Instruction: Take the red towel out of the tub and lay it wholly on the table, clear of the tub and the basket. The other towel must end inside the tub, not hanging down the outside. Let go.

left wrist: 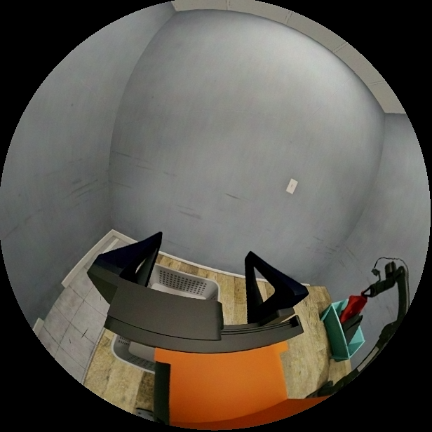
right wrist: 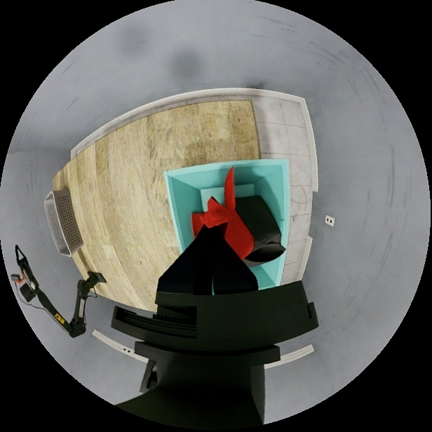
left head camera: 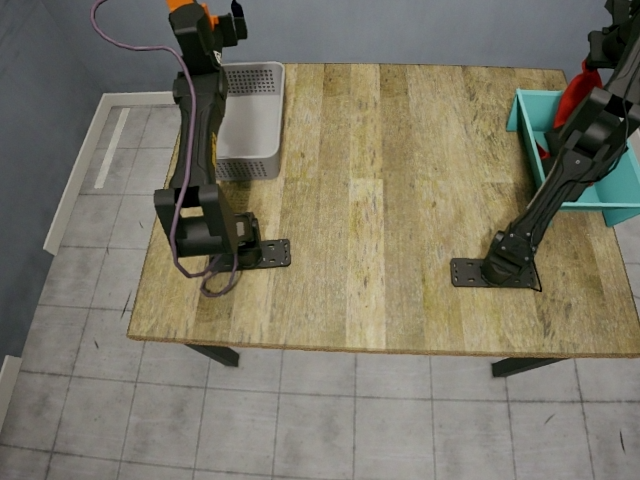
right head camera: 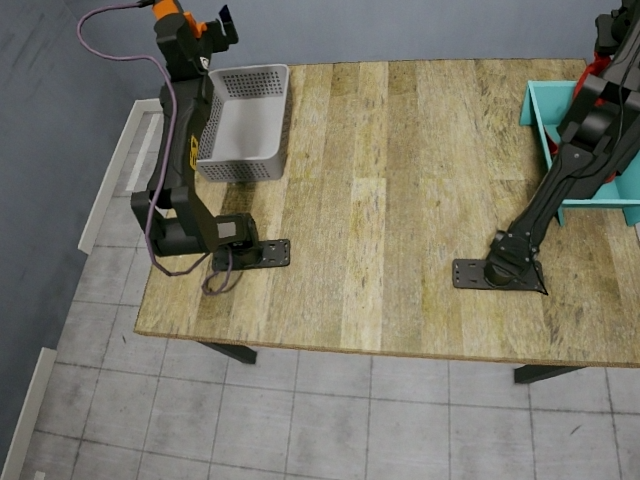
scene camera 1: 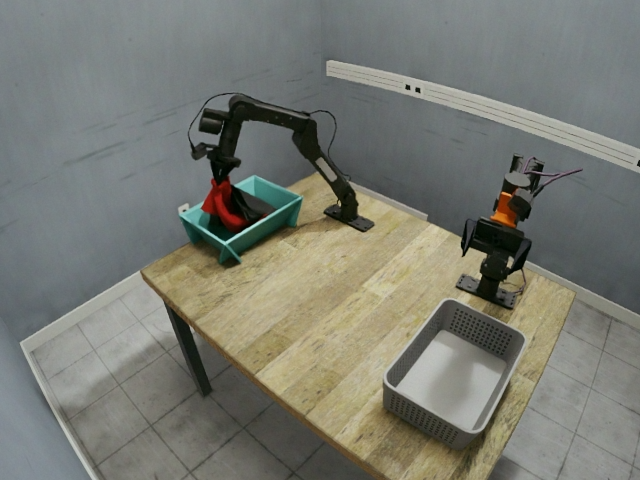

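My right gripper [scene camera 1: 220,178] [right wrist: 211,223] is shut on the red towel [left head camera: 576,98] [scene camera 1: 223,207] [right wrist: 237,232] and holds it bunched above the teal tub [left head camera: 540,111] [scene camera 1: 268,219] [right wrist: 181,187]. The red towel hangs down, its lower part inside the tub. The other towel, dark grey or black [scene camera 1: 252,207] [right wrist: 260,220], lies against it inside the tub, partly raised in a fold. Whether the two are tangled is unclear. My left gripper [left wrist: 206,247] is open and empty, raised above the grey basket [left head camera: 281,129] [scene camera 1: 391,381] [left wrist: 180,281].
The basket stands at the table's left in the head views, with the tub at the right. My left arm [left head camera: 201,129] reaches over the basket's edge. My right arm [left head camera: 560,175] crosses over the tub. The wooden table [left head camera: 361,206] lies between them.
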